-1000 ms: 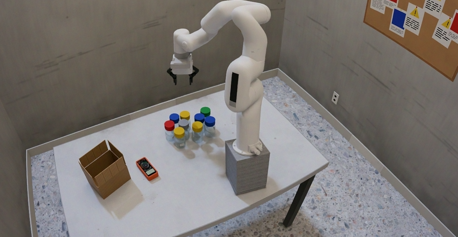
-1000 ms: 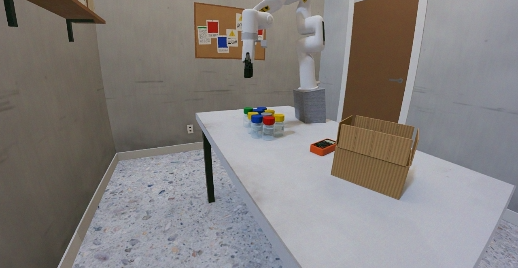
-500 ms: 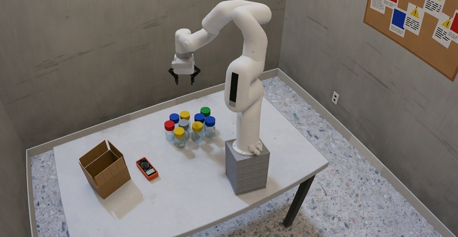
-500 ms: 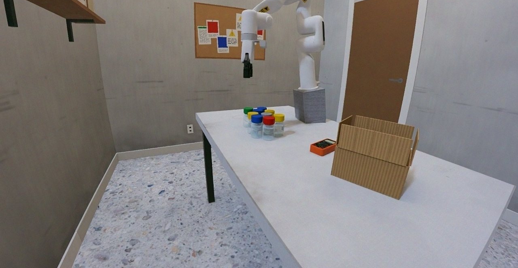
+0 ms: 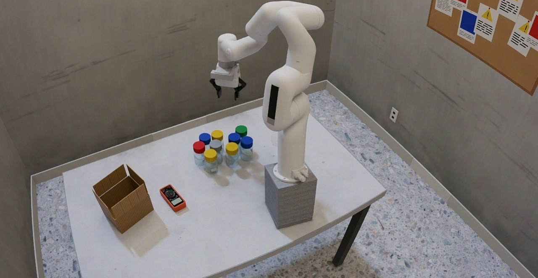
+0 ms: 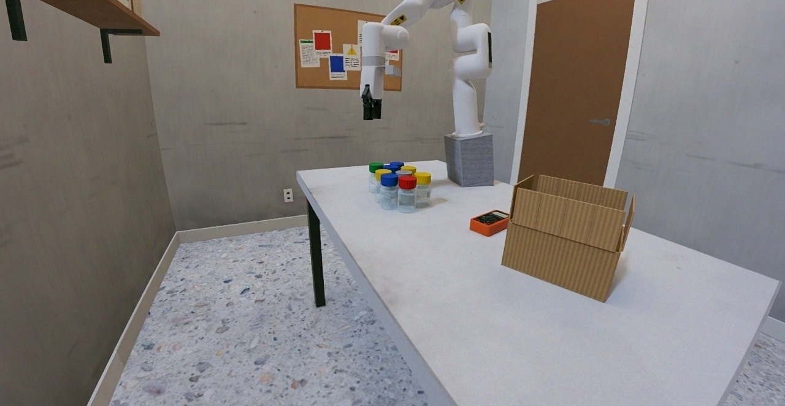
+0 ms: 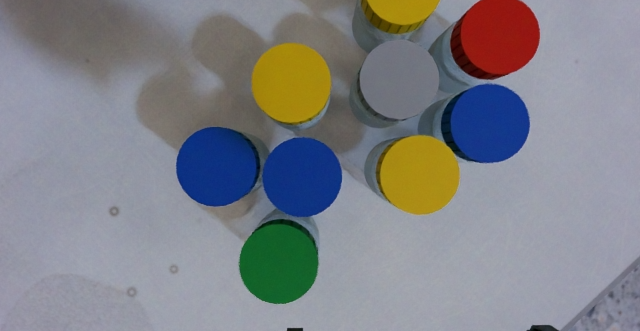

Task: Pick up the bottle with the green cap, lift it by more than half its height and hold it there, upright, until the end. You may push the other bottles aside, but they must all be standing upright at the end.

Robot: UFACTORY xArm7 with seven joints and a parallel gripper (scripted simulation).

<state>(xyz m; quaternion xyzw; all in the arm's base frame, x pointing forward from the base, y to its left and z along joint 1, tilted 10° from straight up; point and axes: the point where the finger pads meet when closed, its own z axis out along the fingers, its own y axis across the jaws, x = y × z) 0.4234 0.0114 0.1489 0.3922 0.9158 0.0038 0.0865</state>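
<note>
The green-capped bottle is 240 mm below my hand, 40 mm to the right of it and 40 mm behind it. The rest, counted from my hand: grey-capped bottle (240 mm below, 100 mm to the left, 60 mm behind); then orange multimeter (390 mm to the left, 270 mm below, 180 mm behind); then red-capped bottle (240 mm below, 170 mm to the left, 40 mm behind).
</note>
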